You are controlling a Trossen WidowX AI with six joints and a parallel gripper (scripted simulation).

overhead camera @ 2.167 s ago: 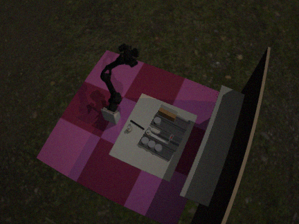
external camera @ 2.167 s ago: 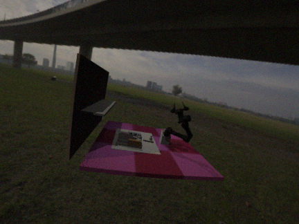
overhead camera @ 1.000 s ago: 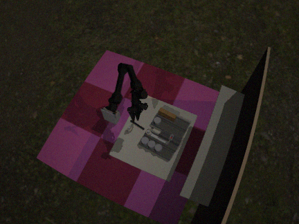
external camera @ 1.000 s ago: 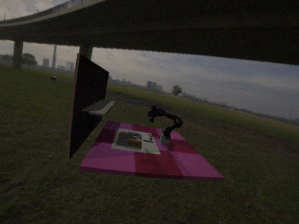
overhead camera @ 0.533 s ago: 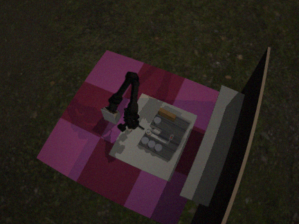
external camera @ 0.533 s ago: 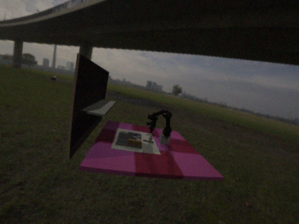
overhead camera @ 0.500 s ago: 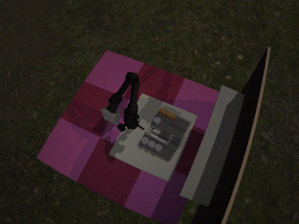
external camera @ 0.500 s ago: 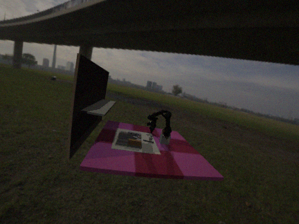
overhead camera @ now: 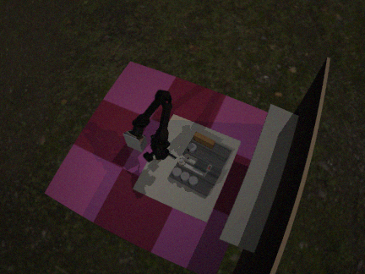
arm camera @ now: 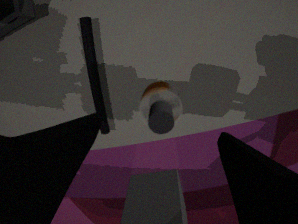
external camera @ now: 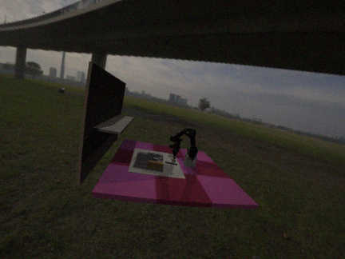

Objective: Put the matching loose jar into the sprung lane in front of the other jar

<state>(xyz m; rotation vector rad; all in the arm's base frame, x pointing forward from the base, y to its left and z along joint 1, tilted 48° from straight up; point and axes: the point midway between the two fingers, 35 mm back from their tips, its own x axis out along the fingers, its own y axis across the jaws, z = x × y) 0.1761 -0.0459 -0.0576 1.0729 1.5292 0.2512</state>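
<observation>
Right now the thin black bar is 70 mm below my gripper tip, 60 mm to the left of it and 50 mm ahead of it. From my gripper tip the other things lie so: grey lane tray: 310 mm ahead, 60 mm below, 10 mm to the left; pusher plate: 270 mm ahead, 30 mm below, 20 mm to the left; grey shelf: 670 mm ahead, 290 mm above, 30 mm to the right.
</observation>
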